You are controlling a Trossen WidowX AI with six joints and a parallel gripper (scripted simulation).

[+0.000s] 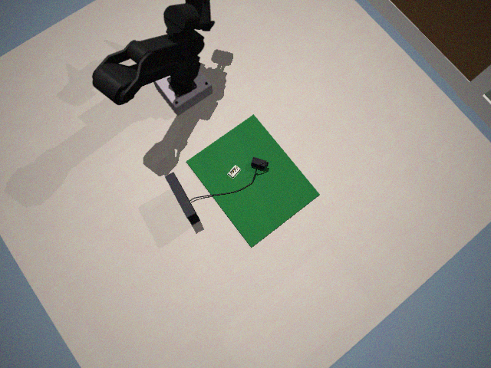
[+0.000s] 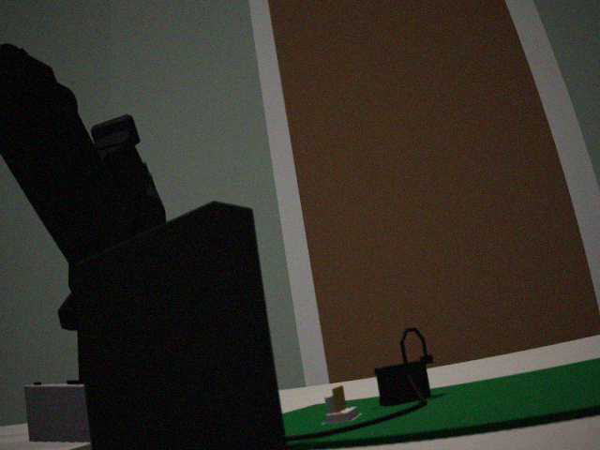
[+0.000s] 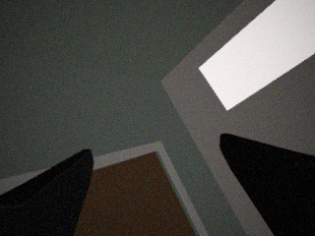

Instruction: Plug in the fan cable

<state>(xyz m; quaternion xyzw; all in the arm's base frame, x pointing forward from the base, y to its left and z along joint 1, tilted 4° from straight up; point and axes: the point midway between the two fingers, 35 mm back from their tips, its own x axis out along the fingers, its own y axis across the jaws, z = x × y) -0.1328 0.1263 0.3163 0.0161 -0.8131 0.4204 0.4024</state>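
Now: gripper tip 45 cm short of the black plug, 8 cm to the left of it and 38 cm above it. Also, from my gripper tip: fan: 44 cm ahead, 30 cm to the right, 34 cm below; then white four-pin fan header: 43 cm ahead, 15 cm to the right, 40 cm below; then green board: 47 cm ahead, 11 cm to the right, 41 cm below.
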